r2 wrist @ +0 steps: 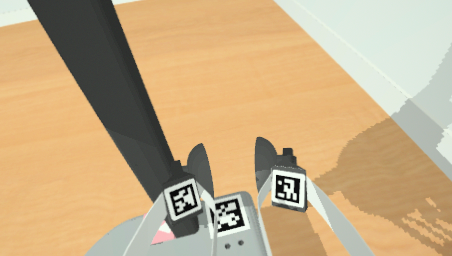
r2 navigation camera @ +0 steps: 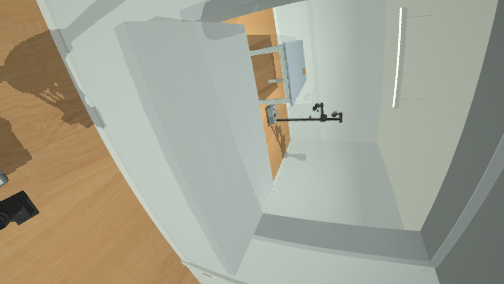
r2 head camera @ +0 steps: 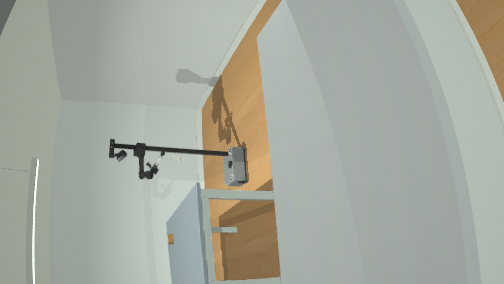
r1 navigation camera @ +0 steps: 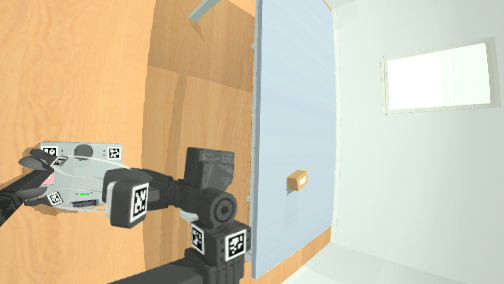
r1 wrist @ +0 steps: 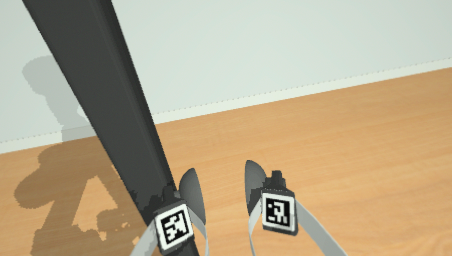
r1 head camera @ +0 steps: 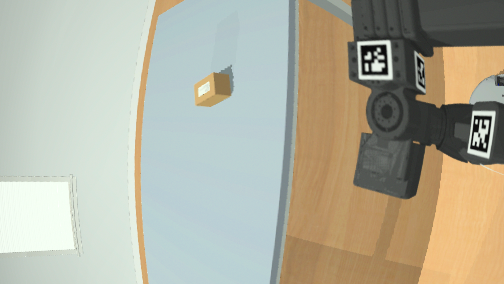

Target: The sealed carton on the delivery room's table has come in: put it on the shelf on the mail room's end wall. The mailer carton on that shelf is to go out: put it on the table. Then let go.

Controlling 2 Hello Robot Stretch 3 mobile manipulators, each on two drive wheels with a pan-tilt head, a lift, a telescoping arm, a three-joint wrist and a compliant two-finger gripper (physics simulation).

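The sealed carton (r1 head camera: 212,90) (r1 navigation camera: 297,180) (r2 head camera: 170,239) (r2 navigation camera: 304,71), a small tan box with a white label, stands on the blue-grey table (r1 head camera: 215,200) (r1 navigation camera: 295,100) (r2 head camera: 187,255) (r2 navigation camera: 296,52). The r1 gripper (r1 wrist: 223,192) is open and empty, pointing down past its mast over the floor, apart from the carton. The r2 gripper (r2 wrist: 233,165) is open and empty above its own base (r2 wrist: 250,225), in another room from the carton. The mailer carton and the mail room's shelf do not show in these views.
Robot r1 (r2 head camera: 236,166) (r2 navigation camera: 271,115) stands near the table's end. A thick pale wall (r2 head camera: 325,150) (r2 navigation camera: 190,125) lies between r2 and that room. A bright window (r1 head camera: 37,215) (r1 navigation camera: 440,77) is in the wall behind the table. Wall bases edge the floor in both wrist views.
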